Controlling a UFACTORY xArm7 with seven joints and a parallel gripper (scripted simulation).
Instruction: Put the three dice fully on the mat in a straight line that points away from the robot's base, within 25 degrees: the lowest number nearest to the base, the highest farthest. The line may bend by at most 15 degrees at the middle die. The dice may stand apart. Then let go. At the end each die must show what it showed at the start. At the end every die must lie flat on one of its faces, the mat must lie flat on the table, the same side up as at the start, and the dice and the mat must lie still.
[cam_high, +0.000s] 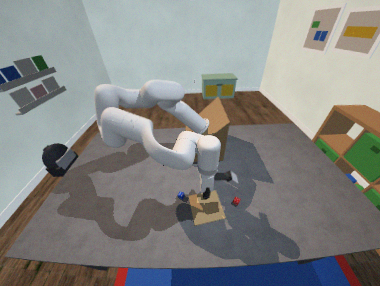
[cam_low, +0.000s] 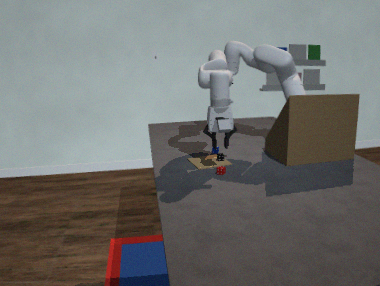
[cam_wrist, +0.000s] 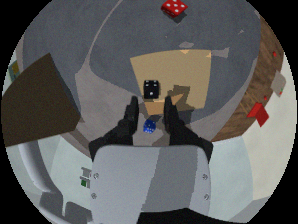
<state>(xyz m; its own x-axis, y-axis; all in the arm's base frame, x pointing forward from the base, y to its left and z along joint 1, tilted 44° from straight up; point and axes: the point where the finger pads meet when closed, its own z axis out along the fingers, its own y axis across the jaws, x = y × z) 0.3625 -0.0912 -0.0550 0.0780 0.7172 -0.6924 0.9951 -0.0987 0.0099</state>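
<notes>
My hand is 60 mm above the black die. The rest, counted from my hand: tan mat (70 mm below, 50 mm ahead); red die (140 mm to the left, 60 mm below, 40 mm ahead); blue die (120 mm to the right, 60 mm below, 10 mm behind).
</notes>
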